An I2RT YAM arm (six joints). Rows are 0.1 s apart.
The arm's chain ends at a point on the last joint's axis. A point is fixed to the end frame.
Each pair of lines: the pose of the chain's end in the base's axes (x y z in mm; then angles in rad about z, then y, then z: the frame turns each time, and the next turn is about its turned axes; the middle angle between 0 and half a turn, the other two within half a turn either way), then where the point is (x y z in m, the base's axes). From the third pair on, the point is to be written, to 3 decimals.
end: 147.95 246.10 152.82 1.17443 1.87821 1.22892
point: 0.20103 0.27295 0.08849
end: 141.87 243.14 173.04 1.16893 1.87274 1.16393
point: 0.19831 0.26955 0.11145
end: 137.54 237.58 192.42 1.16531 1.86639 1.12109
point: 0.196 0.264 0.133
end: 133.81 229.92 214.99 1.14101 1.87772 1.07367
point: 0.195 0.254 0.157
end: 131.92 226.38 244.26 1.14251 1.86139 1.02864
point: 0.195 0.251 0.189
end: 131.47 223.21 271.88 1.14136 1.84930 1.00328
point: 0.196 0.248 0.218
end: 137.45 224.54 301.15 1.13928 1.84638 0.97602
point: 0.203 0.250 0.249
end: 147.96 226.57 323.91 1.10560 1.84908 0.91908
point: 0.217 0.249 0.274
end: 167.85 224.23 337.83 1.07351 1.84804 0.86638
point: 0.239 0.244 0.291
